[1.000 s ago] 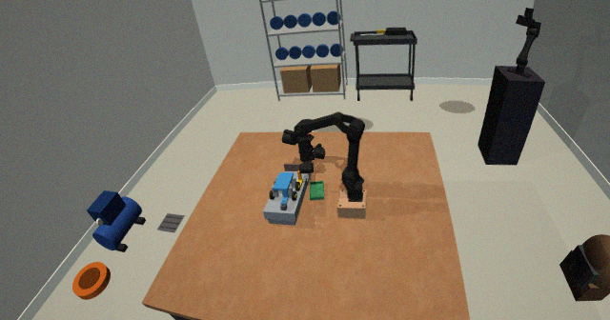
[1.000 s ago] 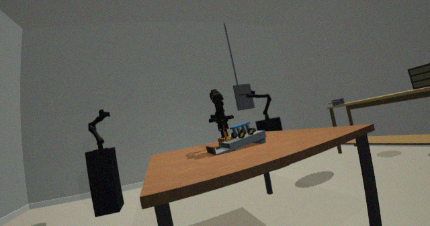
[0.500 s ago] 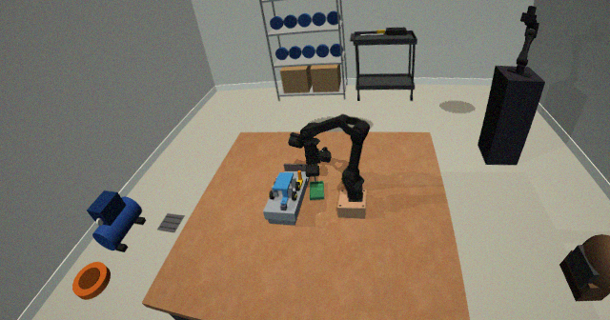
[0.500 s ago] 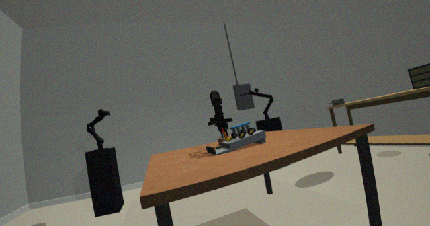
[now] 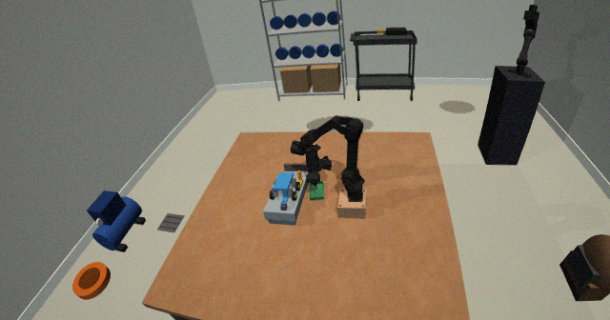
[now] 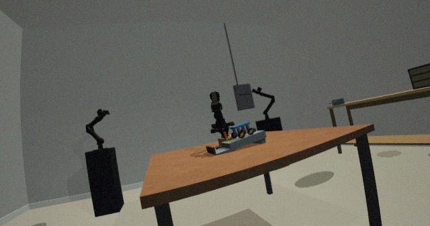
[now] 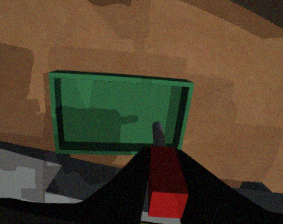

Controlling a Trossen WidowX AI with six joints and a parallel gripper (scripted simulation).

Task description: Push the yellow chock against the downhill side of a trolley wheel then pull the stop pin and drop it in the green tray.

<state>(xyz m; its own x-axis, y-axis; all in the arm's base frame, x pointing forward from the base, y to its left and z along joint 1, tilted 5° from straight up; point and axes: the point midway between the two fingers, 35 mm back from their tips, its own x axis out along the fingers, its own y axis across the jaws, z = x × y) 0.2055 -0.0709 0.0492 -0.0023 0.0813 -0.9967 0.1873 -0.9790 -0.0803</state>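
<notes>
Right now the green tray is 80 mm below my gripper tip and 20 mm to the right of it. Round my gripper tip: ramp (130 mm ahead, 70 mm to the left, 30 mm below); red-headed stop pin (right at my gripper tip); yellow chock (80 mm ahead, 10 mm to the right, 10 mm above).
</notes>
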